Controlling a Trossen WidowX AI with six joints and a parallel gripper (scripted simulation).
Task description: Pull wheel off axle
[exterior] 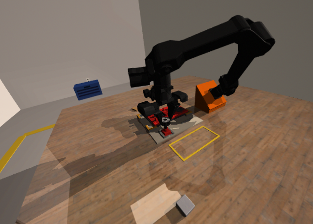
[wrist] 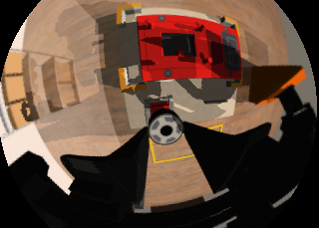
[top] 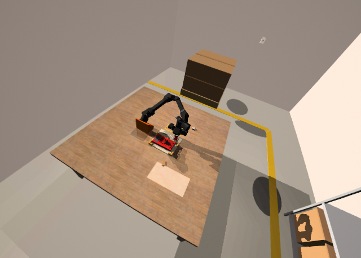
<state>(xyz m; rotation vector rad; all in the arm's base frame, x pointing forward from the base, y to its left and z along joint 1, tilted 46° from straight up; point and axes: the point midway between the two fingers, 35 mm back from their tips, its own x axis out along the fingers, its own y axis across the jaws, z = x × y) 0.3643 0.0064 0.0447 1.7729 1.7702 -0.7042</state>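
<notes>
My gripper tip is 100 mm to the left of the grey base plate, 60 mm past it and 50 mm above it.
</notes>
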